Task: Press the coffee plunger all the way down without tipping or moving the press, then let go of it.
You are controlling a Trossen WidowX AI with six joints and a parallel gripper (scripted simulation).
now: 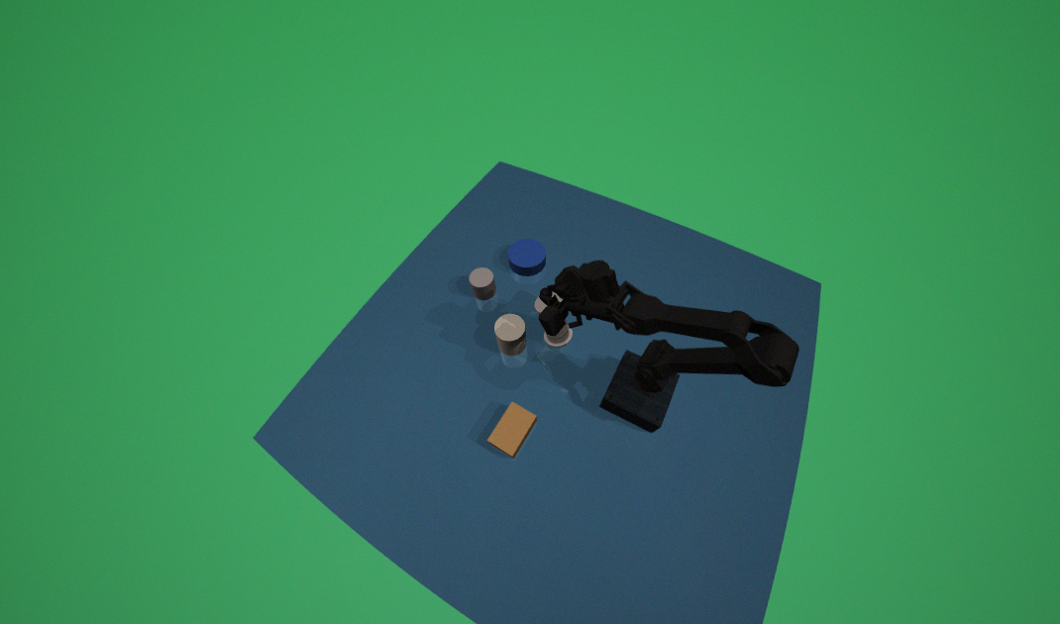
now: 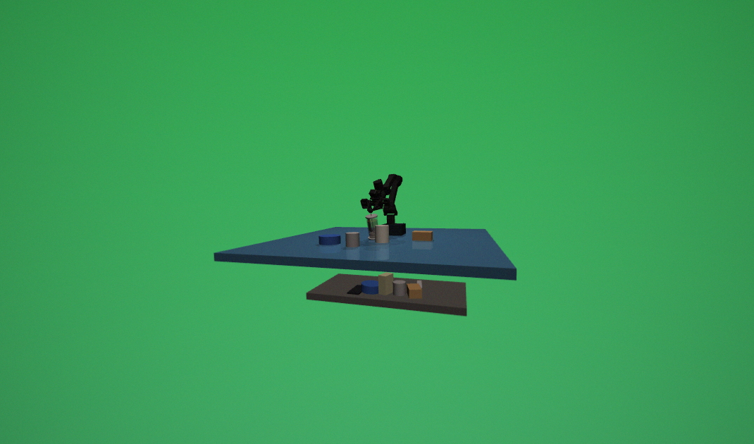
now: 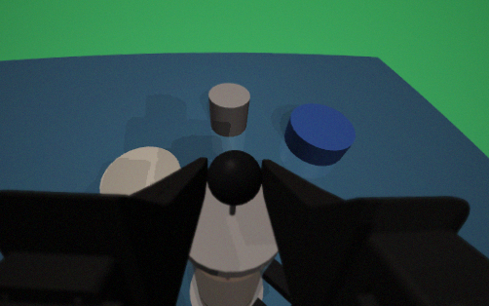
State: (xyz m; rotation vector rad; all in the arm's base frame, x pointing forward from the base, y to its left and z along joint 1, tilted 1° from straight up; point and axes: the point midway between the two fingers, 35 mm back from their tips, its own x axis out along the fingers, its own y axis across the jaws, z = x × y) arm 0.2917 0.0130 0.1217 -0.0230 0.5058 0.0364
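Now: the coffee press 80 mm below my gripper tip, 40 mm behind it and 10 mm to the right of it. The rest, counted from my gripper tip: pale cylinder (130 mm below, 90 mm to the left, 40 mm ahead).
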